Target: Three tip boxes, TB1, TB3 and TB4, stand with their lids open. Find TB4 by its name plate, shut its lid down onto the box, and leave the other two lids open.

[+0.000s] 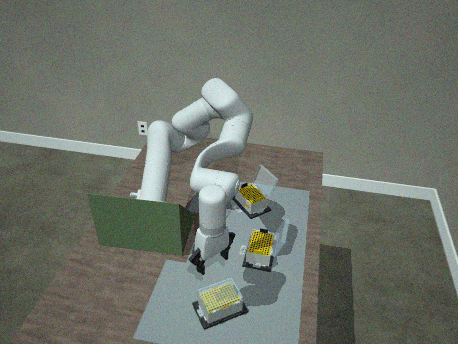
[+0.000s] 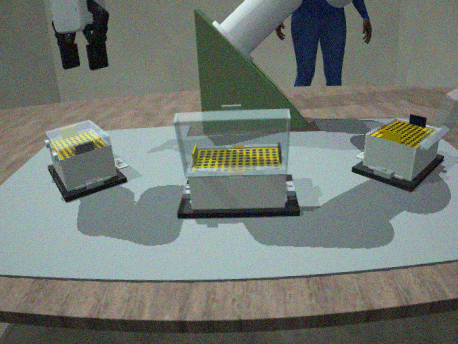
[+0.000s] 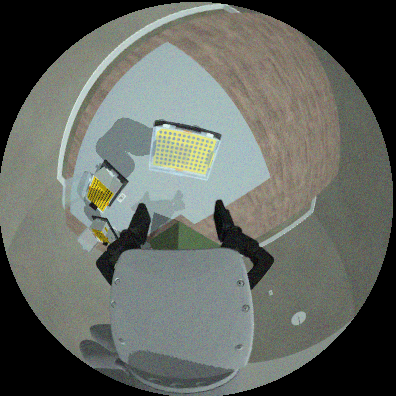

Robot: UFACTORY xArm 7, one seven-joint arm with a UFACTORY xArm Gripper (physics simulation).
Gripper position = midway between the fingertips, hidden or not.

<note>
I see my gripper (image 2: pixel 84 68) and a mat (image 3: pixel 166 84).
My gripper also shows in image 1 (image 1: pixel 212 264).
</note>
